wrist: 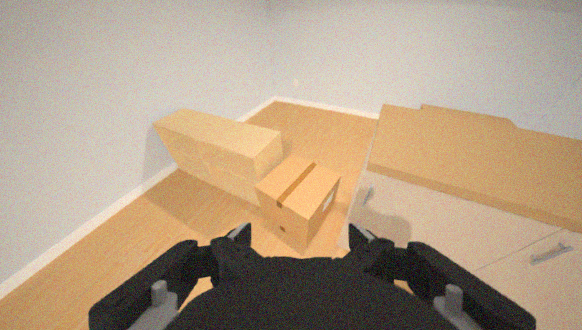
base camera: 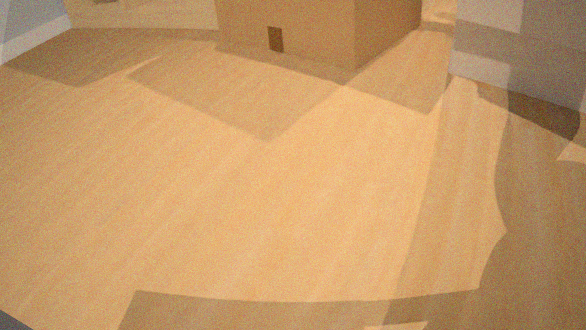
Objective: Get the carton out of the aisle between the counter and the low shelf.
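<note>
The carton is a closed brown box with a dark tape strip on top and a white label on one side. It stands upright on the floor between the low shelf on its left and the counter on its right. In the wrist view its left side is close to the shelf's end; whether they touch I cannot tell. My gripper is open and empty, with its fingers spread in front of and above the carton, apart from it. In the base camera view the carton's upper part is cut off.
The counter front has handles facing the aisle. Grey walls with white baseboards meet in a corner behind the aisle. Wooden floor lies in front of the carton, with shadows across it.
</note>
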